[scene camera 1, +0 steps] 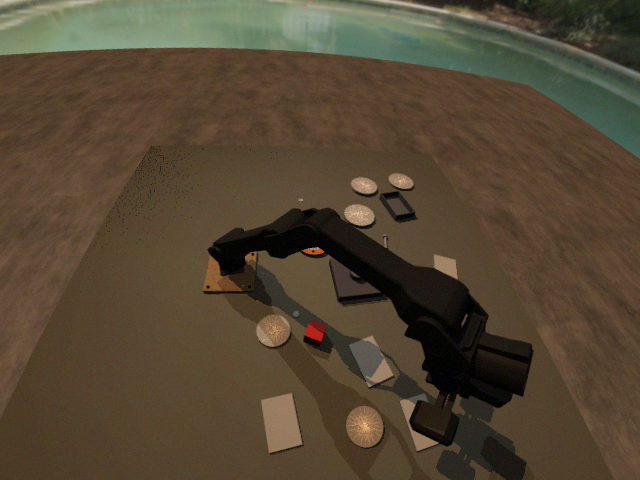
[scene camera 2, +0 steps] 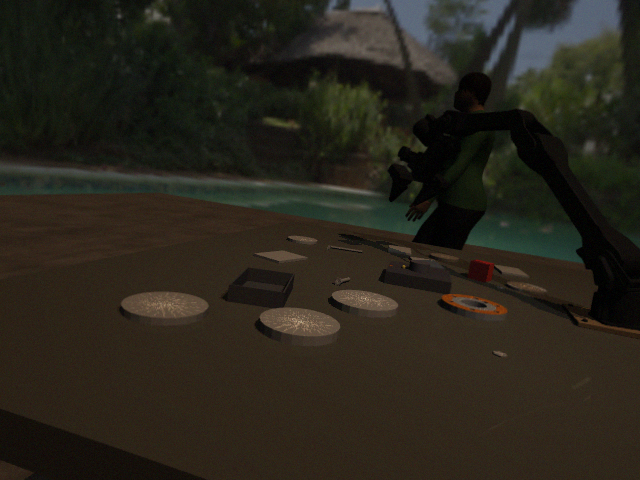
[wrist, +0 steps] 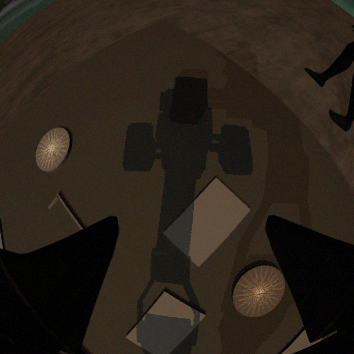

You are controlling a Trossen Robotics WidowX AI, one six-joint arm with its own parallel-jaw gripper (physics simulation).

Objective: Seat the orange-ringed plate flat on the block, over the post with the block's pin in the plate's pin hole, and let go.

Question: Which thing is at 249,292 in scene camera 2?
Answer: A dark tray.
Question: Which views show the gripper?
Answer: Scene camera 1, scene camera 2 and the wrist view: all of them.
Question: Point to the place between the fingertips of the gripper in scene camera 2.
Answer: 402,203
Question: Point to an orange-ringed plate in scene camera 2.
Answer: At 472,307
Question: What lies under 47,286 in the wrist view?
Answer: The gripper.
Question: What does the gripper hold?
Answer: Nothing.
